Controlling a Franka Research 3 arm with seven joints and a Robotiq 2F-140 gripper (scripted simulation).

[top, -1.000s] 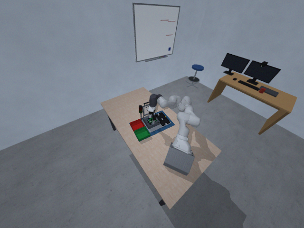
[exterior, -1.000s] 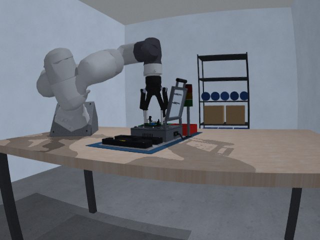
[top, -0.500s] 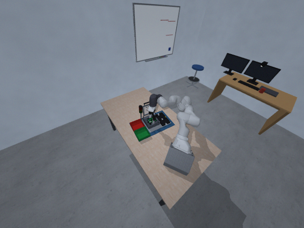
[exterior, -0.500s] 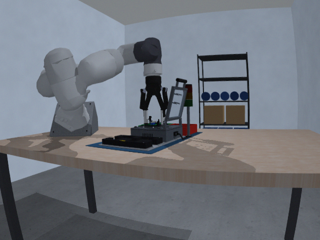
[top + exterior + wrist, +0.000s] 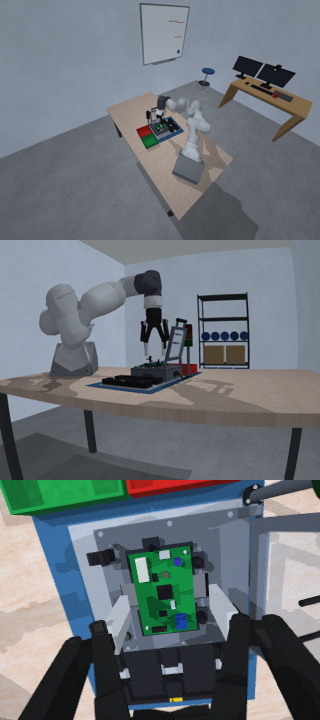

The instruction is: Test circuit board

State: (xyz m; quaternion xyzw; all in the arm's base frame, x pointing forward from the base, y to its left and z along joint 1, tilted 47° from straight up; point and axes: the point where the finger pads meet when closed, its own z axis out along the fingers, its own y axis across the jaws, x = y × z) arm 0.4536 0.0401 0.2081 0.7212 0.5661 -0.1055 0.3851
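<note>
The green circuit board is 1 cm behind my hand and 6 cm below it. Round my hand: tester plate: 6 cm below; then tester lid: 11 cm ahead, 5 cm to the right, 5 cm above; then black latch hook: 4 cm behind, 7 cm to the left, 5 cm below.
</note>
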